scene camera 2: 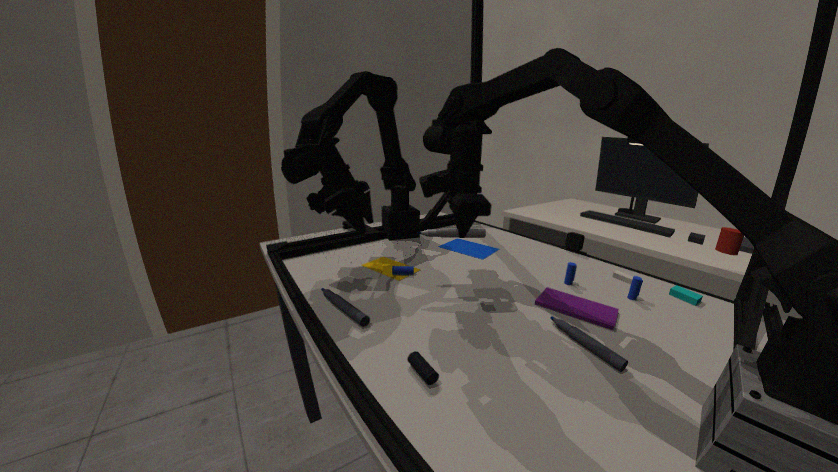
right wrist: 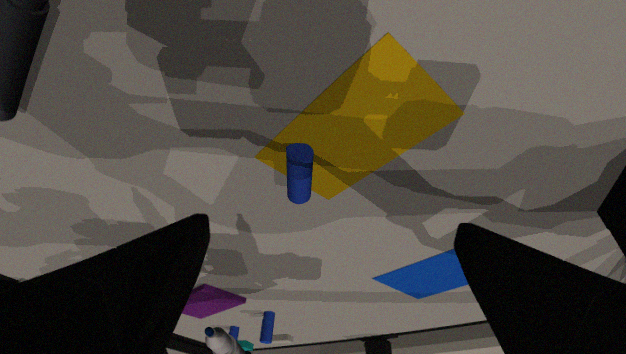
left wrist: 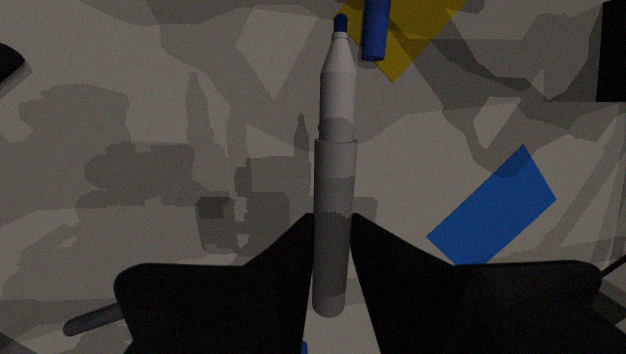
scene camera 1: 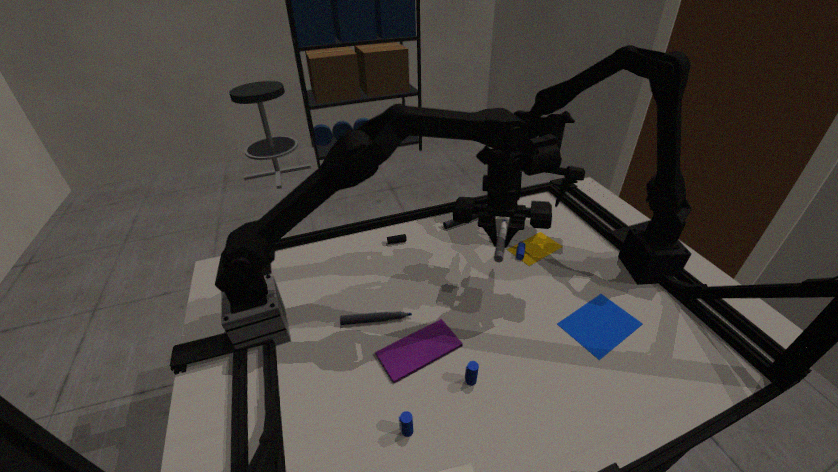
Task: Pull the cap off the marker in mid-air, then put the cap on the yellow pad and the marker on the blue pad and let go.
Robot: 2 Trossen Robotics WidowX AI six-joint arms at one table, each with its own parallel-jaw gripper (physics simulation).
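Places are measured from the left arm's base along level axes (x ahead, y left, z up), in centimetres.
Pixels of known places: left gripper, fingertip midpoint: (scene camera 2: 460,235) (right wrist: 236,350) (left wrist: 331,221) (scene camera 1: 500,246); right gripper, fingertip midpoint: (scene camera 2: 368,227) (right wrist: 334,231); left arm's base, origin of the base link: (scene camera 2: 802,391) (scene camera 1: 248,296); right arm's base, origin of the base link: (scene camera 2: 400,208) (scene camera 1: 659,240).
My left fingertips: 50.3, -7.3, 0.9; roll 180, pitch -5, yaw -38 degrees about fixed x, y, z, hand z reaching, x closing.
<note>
For each thing: its middle in the pictures, then the offset to it from my left fingertips, as dx, dy, dz.
- light grey marker, body centre: (left wrist: 333,189) (right wrist: 230,352) (scene camera 2: 451,233) (scene camera 1: 501,238) +1.2, +1.6, +0.6
- blue cap, body centre: (right wrist: 298,174) (left wrist: 374,27) (scene camera 2: 403,270) (scene camera 1: 520,251) +11.2, +6.2, -10.0
- yellow pad, body centre: (right wrist: 351,136) (scene camera 2: 390,267) (scene camera 1: 535,248) +16.0, +6.4, -10.8
- blue pad, body centre: (right wrist: 445,273) (left wrist: 494,217) (scene camera 1: 600,324) (scene camera 2: 468,247) +13.3, -19.3, -10.8
- black cylinder, body centre: (scene camera 2: 422,368) (scene camera 1: 396,239) -15.2, +23.0, -9.8
- purple block, body centre: (right wrist: 202,303) (scene camera 1: 419,349) (scene camera 2: 576,306) -22.8, -9.6, -10.4
- teal block, body centre: (right wrist: 238,345) (scene camera 2: 685,295) -40.7, -32.9, -10.1
My left gripper (scene camera 1: 500,239) (scene camera 2: 464,232) (left wrist: 331,221) is shut on a light grey marker (scene camera 1: 499,253) (left wrist: 337,100) (right wrist: 223,342), held above the table, its blue tip bare. A blue cap (scene camera 1: 520,250) (scene camera 2: 402,270) (left wrist: 376,30) (right wrist: 299,175) lies on its side across an edge of the yellow pad (scene camera 1: 546,246) (scene camera 2: 380,265) (left wrist: 415,25) (right wrist: 350,130). My right gripper (scene camera 2: 363,223) (right wrist: 334,231) is open and empty above the table near the yellow pad, partly hidden in scene camera 1. The blue pad (scene camera 1: 599,326) (scene camera 2: 469,248) (left wrist: 490,215) (right wrist: 425,278) bears nothing.
Two dark markers (scene camera 1: 372,318) (scene camera 2: 345,307) and a black cylinder (scene camera 1: 396,239) (scene camera 2: 422,368) lie on the table. A purple block (scene camera 1: 419,350) (scene camera 2: 576,307), two upright blue cylinders (scene camera 1: 471,373) (scene camera 1: 406,423) and a teal block (scene camera 2: 685,294) are farther off.
</note>
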